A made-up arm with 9 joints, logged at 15 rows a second.
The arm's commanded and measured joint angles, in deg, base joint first. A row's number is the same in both.
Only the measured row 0 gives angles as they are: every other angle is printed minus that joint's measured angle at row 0.
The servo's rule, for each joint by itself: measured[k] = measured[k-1] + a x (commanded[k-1-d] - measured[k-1]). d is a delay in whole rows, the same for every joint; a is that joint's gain. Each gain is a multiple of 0.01, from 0.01 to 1. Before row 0 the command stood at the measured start. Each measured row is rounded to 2 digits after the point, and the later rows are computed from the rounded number. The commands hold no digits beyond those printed.
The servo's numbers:
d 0
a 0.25 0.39 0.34 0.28 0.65 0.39 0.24 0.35 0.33
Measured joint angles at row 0:
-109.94, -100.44, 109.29, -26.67, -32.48, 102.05, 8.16, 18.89, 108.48
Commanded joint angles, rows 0 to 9:
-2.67, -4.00, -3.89, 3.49, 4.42, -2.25, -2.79, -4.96, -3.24
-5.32, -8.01, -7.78, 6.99, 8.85, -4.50, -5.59, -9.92, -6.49
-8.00, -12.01, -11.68, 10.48, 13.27, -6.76, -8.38, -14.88, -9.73
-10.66, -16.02, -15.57, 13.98, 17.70, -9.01, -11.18, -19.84, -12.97
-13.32, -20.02, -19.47, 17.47, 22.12, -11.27, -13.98, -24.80, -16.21
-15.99, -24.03, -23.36, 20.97, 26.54, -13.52, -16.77, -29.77, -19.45
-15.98, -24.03, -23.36, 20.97, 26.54, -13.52, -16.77, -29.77, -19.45
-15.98, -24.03, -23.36, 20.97, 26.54, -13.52, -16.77, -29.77, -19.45
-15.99, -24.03, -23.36, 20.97, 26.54, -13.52, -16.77, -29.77, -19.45
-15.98, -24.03, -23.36, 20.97, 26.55, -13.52, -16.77, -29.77, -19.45
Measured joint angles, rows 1 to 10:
-0.67, -1.56, -1.32, 0.98, 2.87, -0.88, -0.67, -1.74, -1.07
-1.83, -4.08, -3.52, 2.66, 6.76, -2.29, -1.85, -4.60, -2.86
-3.37, -7.17, -6.29, 4.85, 10.99, -4.03, -3.42, -8.20, -5.13
-5.19, -10.62, -9.45, 7.41, 15.35, -5.97, -5.28, -12.27, -7.72
-7.22, -14.29, -12.86, 10.23, 19.75, -8.04, -7.37, -16.66, -10.52
-9.41, -18.09, -16.43, 13.24, 24.16, -10.18, -9.63, -21.25, -13.47
-11.05, -20.41, -18.79, 15.40, 25.71, -11.48, -11.34, -24.23, -15.44
-12.28, -21.82, -20.34, 16.96, 26.25, -12.28, -12.64, -26.17, -16.76
-13.21, -22.68, -21.37, 18.08, 26.44, -12.76, -13.63, -27.43, -17.65
-13.90, -23.21, -22.05, 18.89, 26.51, -13.06, -14.38, -28.25, -18.24

